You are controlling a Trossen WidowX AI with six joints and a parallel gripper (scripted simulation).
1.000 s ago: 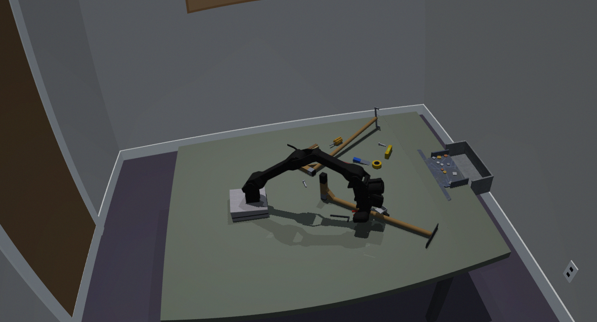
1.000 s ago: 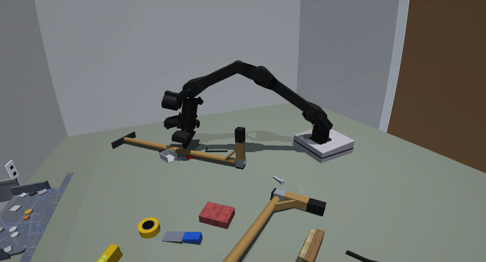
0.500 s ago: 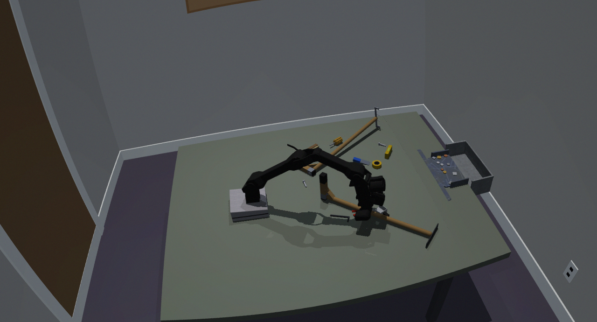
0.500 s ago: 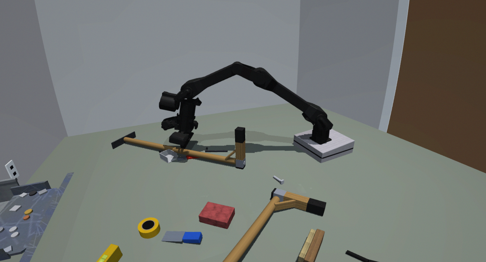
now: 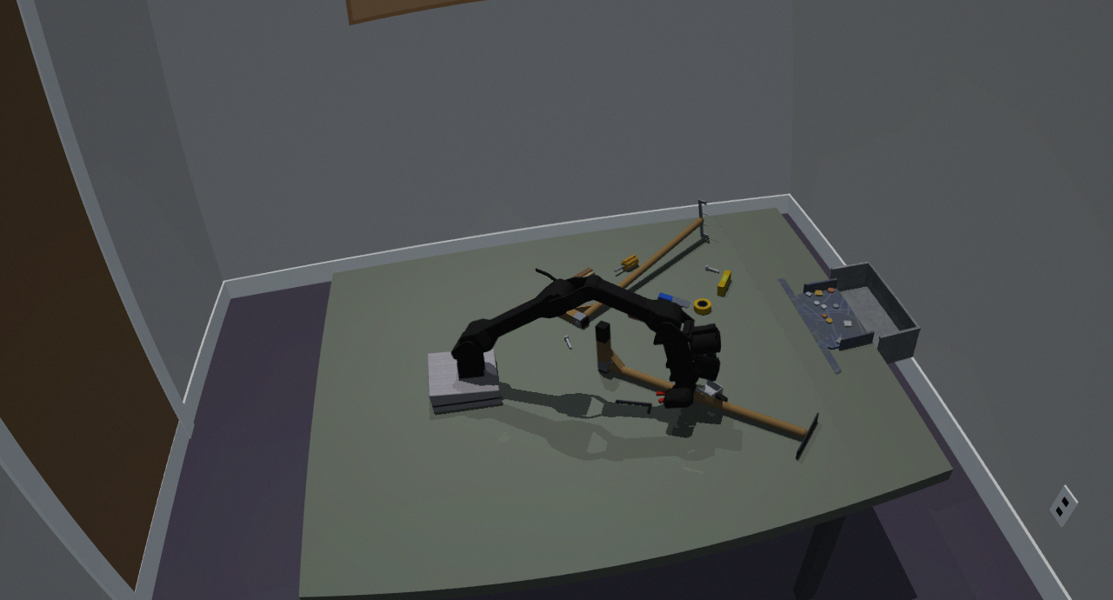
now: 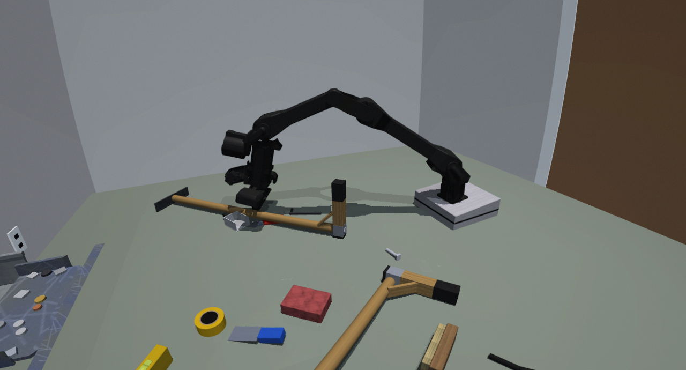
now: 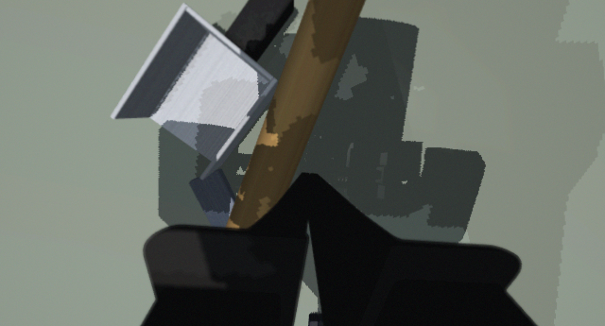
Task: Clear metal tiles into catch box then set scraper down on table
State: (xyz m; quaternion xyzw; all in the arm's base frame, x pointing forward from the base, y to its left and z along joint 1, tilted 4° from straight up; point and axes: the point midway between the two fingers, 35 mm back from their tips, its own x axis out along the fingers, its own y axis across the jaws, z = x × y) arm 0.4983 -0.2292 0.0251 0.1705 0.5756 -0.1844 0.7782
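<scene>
The long scraper is 30 mm ahead of my gripper tip and 50 mm above it. Round my gripper tip: hex key: 120 mm behind, 40 mm to the left, 10 mm below; then metal bracket: 70 mm ahead, 10 mm to the left; then red block: 20 mm behind, 390 mm to the left.
</scene>
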